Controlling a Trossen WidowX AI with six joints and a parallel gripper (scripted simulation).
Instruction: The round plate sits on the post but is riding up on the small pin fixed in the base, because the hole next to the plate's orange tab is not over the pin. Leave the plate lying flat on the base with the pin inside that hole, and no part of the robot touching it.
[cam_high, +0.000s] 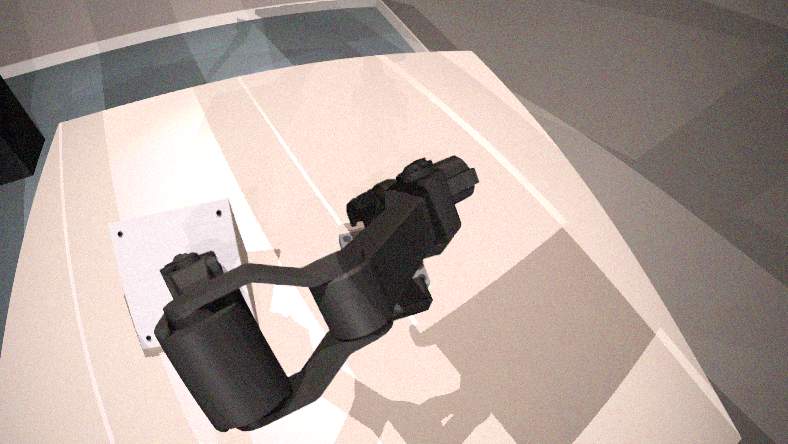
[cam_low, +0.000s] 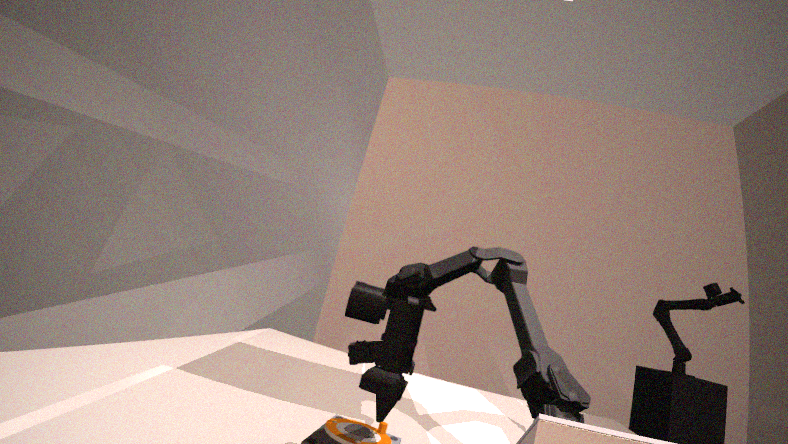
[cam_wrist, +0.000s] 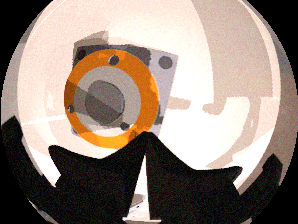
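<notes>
The round plate lies 30 mm to the left of my gripper tip, 10 mm below it and 10 mm ahead of it. The rest, counted from my gripper tip: base 50 mm to the left, 20 mm below, 20 mm ahead.
</notes>
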